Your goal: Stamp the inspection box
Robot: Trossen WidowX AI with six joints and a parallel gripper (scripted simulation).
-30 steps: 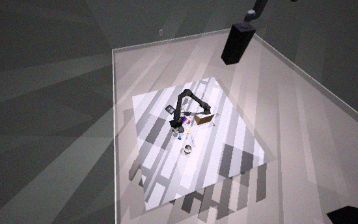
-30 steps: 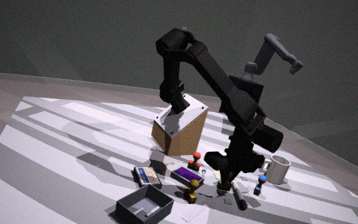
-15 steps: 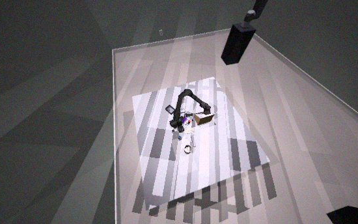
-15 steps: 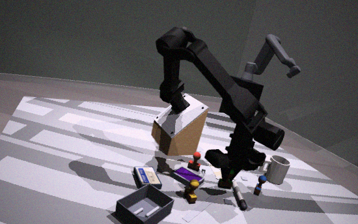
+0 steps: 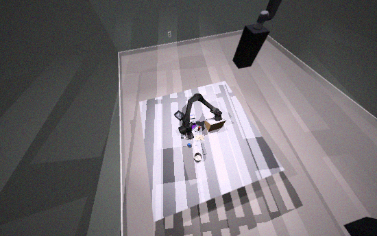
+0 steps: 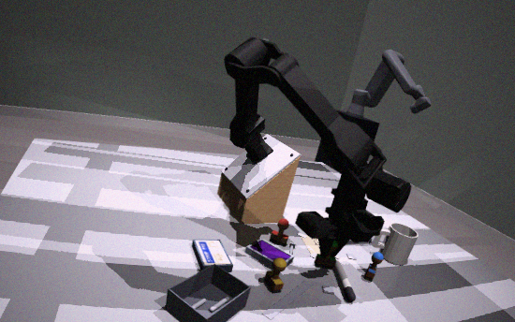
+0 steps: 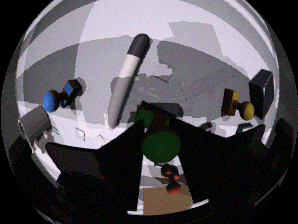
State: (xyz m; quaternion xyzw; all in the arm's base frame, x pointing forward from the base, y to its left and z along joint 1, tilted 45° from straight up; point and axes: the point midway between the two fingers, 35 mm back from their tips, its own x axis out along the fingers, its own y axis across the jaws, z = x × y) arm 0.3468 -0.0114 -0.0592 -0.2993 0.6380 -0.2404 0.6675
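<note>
The purple ink pad is 9 cm to the right of my gripper tip, 8 cm behind it and 4 cm below it. From my gripper tip the other things lie so: marker (5 cm ahead, 4 cm below, 3 cm to the left); yellow-knobbed stamp (13 cm to the right, 3 cm below, 1 cm ahead); green-knobbed stamp (right at my gripper tip).
</note>
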